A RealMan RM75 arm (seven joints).
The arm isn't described. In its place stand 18 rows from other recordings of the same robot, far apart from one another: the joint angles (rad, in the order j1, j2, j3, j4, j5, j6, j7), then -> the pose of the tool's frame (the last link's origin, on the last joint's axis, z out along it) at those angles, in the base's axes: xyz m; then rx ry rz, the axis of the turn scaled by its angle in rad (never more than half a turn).
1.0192 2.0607 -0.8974 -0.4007 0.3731 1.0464 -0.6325 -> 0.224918 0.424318 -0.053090 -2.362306 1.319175 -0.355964
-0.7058 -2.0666 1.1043 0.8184 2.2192 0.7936 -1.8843 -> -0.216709 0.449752 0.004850 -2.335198 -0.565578 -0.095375
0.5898 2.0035 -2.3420 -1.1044 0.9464 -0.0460 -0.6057 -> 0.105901 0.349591 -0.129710 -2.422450 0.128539 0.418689
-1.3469 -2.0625 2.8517 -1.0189 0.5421 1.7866 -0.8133 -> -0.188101 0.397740 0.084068 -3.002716 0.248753 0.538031
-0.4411 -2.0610 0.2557 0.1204 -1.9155 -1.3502 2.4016 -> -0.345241 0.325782 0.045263 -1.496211 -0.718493 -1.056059
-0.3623 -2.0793 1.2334 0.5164 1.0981 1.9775 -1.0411 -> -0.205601 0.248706 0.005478 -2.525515 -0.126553 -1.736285
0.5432 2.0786 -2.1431 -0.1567 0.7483 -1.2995 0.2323 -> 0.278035 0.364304 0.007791 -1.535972 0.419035 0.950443
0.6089 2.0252 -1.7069 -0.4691 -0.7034 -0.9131 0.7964 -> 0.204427 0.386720 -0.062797 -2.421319 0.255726 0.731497
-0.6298 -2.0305 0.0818 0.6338 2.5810 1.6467 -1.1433 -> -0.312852 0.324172 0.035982 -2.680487 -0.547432 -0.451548
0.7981 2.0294 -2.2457 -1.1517 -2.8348 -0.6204 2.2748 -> 0.094064 0.371787 -0.130981 -2.382722 -0.922754 -0.537304
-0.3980 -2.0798 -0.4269 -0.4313 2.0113 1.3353 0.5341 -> -0.254124 0.302012 -0.058188 -1.680310 0.029813 -0.575788
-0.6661 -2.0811 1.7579 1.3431 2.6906 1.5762 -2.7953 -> -0.159730 0.328840 -0.051423 -2.570475 -0.769163 0.856463
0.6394 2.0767 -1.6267 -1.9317 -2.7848 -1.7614 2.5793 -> 0.069433 0.319101 0.033870 -2.512029 0.181120 -0.576789
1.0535 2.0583 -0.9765 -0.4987 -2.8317 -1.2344 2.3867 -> 0.203991 0.421349 -0.040011 -2.546587 1.049400 -0.598820
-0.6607 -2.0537 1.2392 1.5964 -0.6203 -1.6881 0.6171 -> -0.121117 0.363202 0.056821 -2.602225 -0.698593 0.277425
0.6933 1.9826 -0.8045 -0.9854 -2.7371 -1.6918 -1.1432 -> 0.273528 0.360371 0.070333 0.959447 2.623362 0.326286
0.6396 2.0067 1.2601 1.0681 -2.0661 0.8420 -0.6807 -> 0.149112 0.363823 -0.097751 -2.731893 0.684677 -0.018526
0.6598 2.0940 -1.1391 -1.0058 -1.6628 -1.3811 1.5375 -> 0.107315 0.380075 0.002945 -2.786700 0.065764 0.811448
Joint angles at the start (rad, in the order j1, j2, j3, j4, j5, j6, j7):
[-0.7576, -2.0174, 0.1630, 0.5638, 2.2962, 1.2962, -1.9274]
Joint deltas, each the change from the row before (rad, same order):
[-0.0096, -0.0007, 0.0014, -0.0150, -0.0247, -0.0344, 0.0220]
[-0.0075, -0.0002, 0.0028, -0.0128, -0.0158, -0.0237, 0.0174]
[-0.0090, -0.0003, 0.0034, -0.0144, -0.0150, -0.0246, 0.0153]
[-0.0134, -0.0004, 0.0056, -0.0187, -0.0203, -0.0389, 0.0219]
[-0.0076, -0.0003, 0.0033, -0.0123, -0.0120, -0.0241, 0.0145]
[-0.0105, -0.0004, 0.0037, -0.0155, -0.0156, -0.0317, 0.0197]
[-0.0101, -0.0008, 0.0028, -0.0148, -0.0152, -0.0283, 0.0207]
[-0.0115, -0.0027, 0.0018, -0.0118, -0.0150, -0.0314, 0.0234]
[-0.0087, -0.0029, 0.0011, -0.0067, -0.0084, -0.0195, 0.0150]
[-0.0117, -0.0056, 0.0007, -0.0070, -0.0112, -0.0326, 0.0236]
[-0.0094, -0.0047, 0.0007, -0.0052, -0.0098, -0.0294, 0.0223]
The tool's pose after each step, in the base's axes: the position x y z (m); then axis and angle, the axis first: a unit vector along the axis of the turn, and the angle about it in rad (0 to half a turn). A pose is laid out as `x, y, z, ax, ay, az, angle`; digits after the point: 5 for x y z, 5 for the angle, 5 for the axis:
-0.27050, 0.41748, 0.05133, -0.79935, -0.50924, -0.31893, 2.63387
-0.26829, 0.42139, 0.05014, -0.80033, -0.50520, -0.32286, 2.61946
-0.26557, 0.42549, 0.04838, -0.80090, -0.50203, -0.32637, 2.60721
-0.26198, 0.43168, 0.04633, -0.80203, -0.49789, -0.32992, 2.58525
-0.26013, 0.43512, 0.04479, -0.80272, -0.49575, -0.33145, 2.57186
-0.25758, 0.43970, 0.04295, -0.80379, -0.49278, -0.33329, 2.55353
-0.25489, 0.44378, 0.04096, -0.80513, -0.48937, -0.33508, 2.53741
-0.25182, 0.44828, 0.03904, -0.80715, -0.48510, -0.33643, 2.51709
-0.24913, 0.45120, 0.03730, -0.80895, -0.48180, -0.33686, 2.50560
-0.24611, 0.45537, 0.03502, -0.81169, -0.47755, -0.33630, 2.48312
-0.24399, 0.45886, 0.03339, -0.81447, -0.47371, -0.33500, 2.46107

